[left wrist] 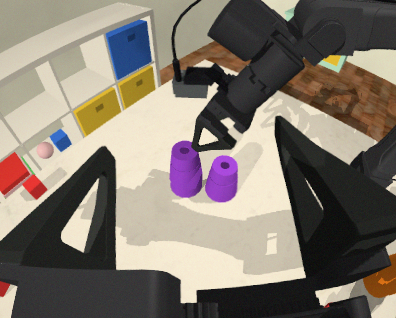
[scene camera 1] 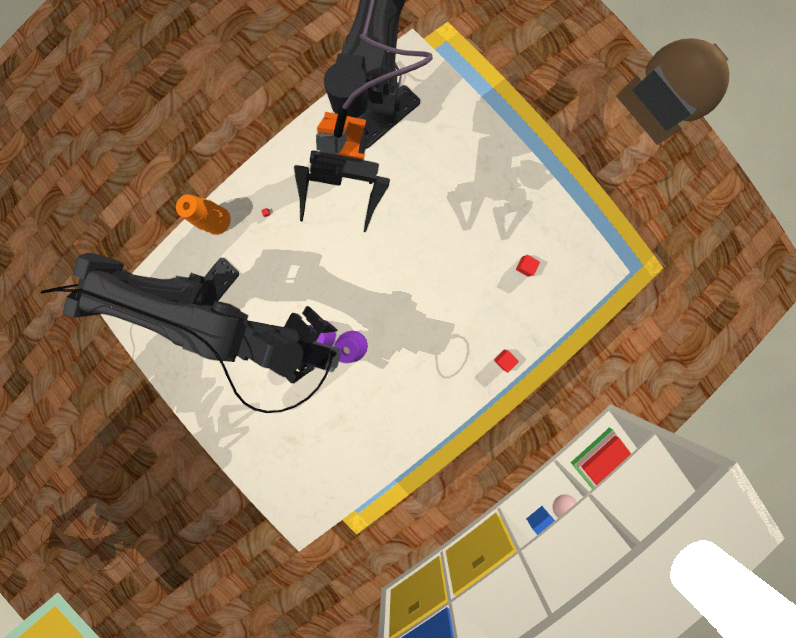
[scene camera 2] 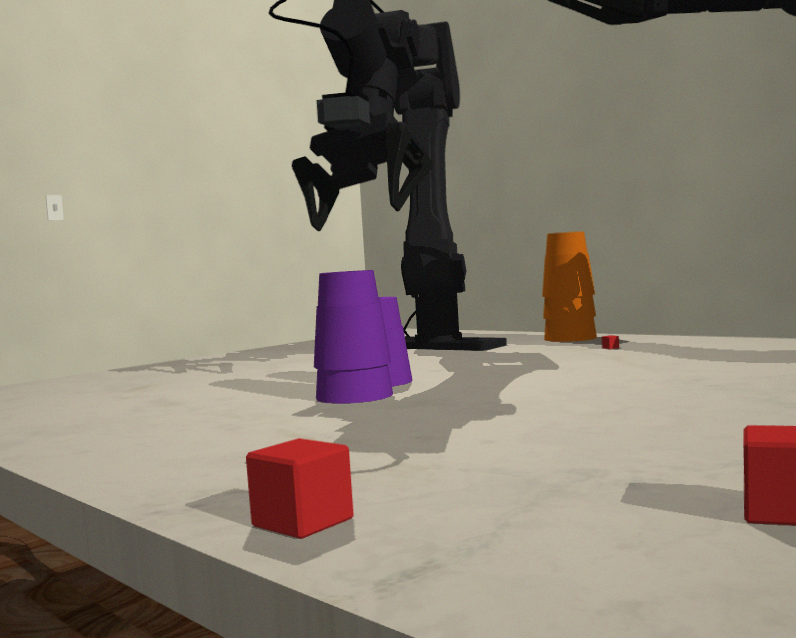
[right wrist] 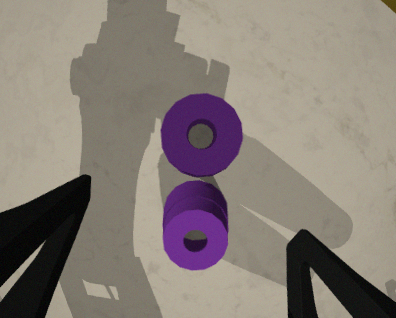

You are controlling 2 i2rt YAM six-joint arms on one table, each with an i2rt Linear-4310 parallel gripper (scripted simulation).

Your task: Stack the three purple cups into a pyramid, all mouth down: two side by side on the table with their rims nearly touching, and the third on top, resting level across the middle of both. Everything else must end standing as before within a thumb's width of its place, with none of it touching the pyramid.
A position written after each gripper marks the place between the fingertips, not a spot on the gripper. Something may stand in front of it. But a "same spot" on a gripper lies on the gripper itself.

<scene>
right gripper: left wrist 204, 133; scene camera 1; scene camera 2; right wrist 200, 216
same spot on right gripper: [scene camera 1: 319, 325] = [scene camera 2: 394, 123]
</scene>
